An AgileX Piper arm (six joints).
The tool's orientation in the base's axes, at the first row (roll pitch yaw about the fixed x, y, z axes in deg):
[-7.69 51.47 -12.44]
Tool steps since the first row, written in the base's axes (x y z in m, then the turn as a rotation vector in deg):
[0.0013 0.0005 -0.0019 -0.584 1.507 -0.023]
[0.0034 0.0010 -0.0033 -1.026 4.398 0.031]
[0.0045 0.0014 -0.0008 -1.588 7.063 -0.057]
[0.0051 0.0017 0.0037 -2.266 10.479 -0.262]
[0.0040 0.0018 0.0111 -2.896 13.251 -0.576]
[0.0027 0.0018 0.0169 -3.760 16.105 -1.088]
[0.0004 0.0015 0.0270 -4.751 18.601 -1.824]
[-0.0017 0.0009 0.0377 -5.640 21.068 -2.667]
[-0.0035 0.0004 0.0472 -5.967 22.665 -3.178]
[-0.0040 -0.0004 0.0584 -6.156 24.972 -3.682]
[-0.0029 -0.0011 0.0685 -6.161 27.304 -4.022]
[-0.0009 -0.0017 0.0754 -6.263 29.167 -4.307]
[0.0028 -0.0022 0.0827 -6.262 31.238 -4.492]
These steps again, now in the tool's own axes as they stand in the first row. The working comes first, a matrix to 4 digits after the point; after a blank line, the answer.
The tool's axes in the first row as the columns of a matrix, in the base's axes (used below as rounded here):
[0.6083 0.1113 0.7859]
[-0.1342 0.9903 -0.0363]
[-0.7823 -0.0834 0.6173]

[0.0022 0.0008 -0.0002 -0.539 1.429 -0.528]
[0.0045 0.0016 0.0006 -1.239 4.239 -0.947]
[0.0032 0.0020 0.0030 -1.869 6.822 -1.540]
[0.0000 0.0019 0.0062 -2.580 10.147 -2.323]
[-0.0065 0.0013 0.0099 -3.089 12.848 -3.113]
[-0.0118 0.0007 0.0125 -3.597 15.621 -4.211]
[-0.0211 -0.0007 0.0169 -3.959 18.044 -5.535]
[-0.0306 -0.0024 0.0219 -4.172 20.458 -6.844]
[-0.0391 -0.0039 0.0264 -4.185 22.046 -7.474]
[-0.0481 -0.0057 0.0329 -4.216 24.352 -8.017]
[-0.0552 -0.0071 0.0400 -4.266 26.689 -8.316]
[-0.0593 -0.0081 0.0459 -4.355 28.546 -8.640]
[-0.0627 -0.0088 0.0533 -4.487 30.613 -8.828]

